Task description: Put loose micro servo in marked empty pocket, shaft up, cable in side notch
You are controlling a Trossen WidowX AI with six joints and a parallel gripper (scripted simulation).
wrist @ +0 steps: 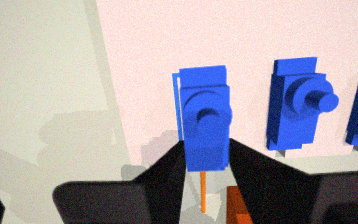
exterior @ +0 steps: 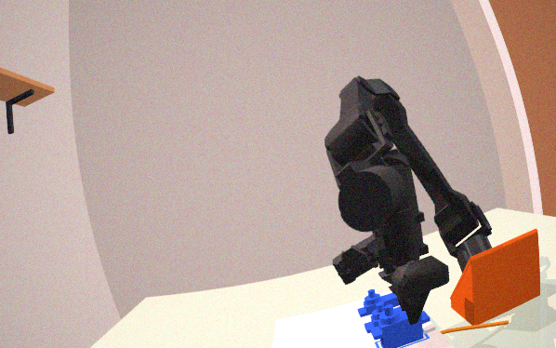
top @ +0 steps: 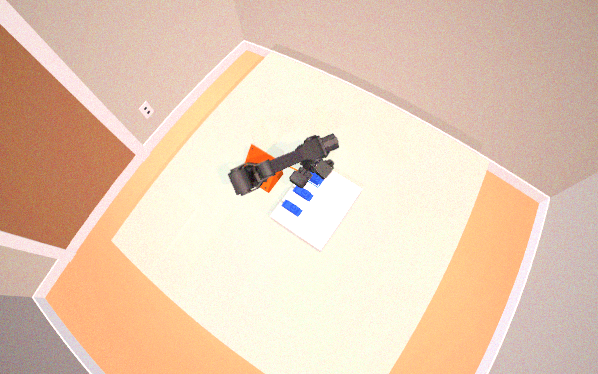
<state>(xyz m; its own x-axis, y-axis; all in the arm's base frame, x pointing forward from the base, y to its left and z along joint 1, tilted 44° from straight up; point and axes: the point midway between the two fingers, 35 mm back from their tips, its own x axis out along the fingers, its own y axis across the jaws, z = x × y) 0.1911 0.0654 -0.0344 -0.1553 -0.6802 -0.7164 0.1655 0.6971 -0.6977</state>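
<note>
The white deck lies 110 mm ahead of my gripper tip, 90 mm to the right of it and 50 mm below it.
</note>
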